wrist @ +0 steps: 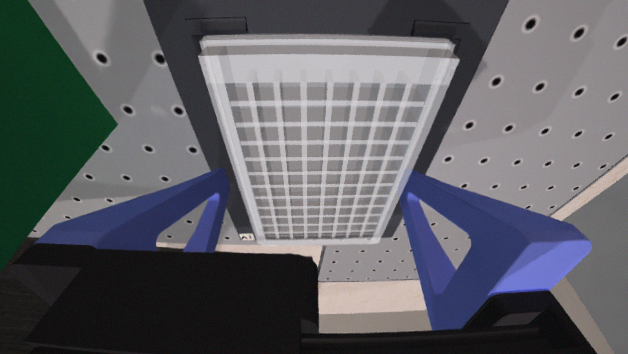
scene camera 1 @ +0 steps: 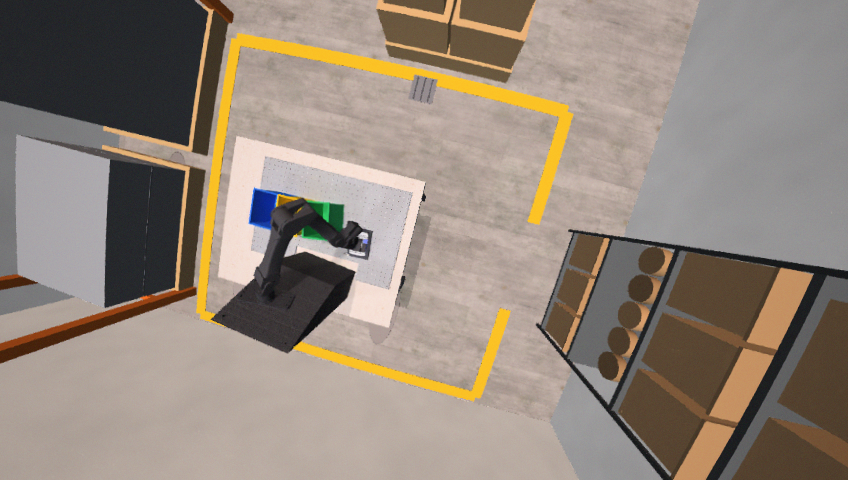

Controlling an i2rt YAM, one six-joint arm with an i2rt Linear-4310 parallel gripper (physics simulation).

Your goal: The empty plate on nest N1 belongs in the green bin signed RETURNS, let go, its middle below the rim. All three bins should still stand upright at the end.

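Frame: origin at the arm's base, x ahead, y left, z up, level; millimetres.
Seen in the pictures: gripper, fingertip midpoint: [wrist: 313, 177] [scene camera 1: 358, 244]; arm's base at its link origin: [scene camera 1: 267, 297].
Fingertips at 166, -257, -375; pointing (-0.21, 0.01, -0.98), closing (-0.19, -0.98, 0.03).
Note:
Offsets run from my fingertips to a thing's middle, as dx, dy, dz.
The clear, empty plate {+6, -6, +5} [wrist: 327, 145] [scene camera 1: 357, 253] with its grid of square wells lies flat on the dark nest {+6, -6, -7} [wrist: 192, 95] [scene camera 1: 370, 237]. A small A1 tag shows at the nest's near left corner in the wrist view. My gripper [wrist: 313, 177] [scene camera 1: 361, 242] is open, its two blue fingers on either side of the plate's near part, and it holds nothing. Fingertip height against the plate is hard to tell. The green bin {+138, +143, +76} [scene camera 1: 334, 215] [wrist: 45, 125] stands upright left of the nest; its sign is not readable.
The yellow bin {+164, +284, +76} [scene camera 1: 285, 201] and the blue bin {+198, +410, +76} [scene camera 1: 261, 208] stand in a row left of the green one, upright. My arm [scene camera 1: 291, 218] passes above the yellow and green bins and partly hides them. The dark pedestal [scene camera 1: 279, 303] stands at the table's near edge.

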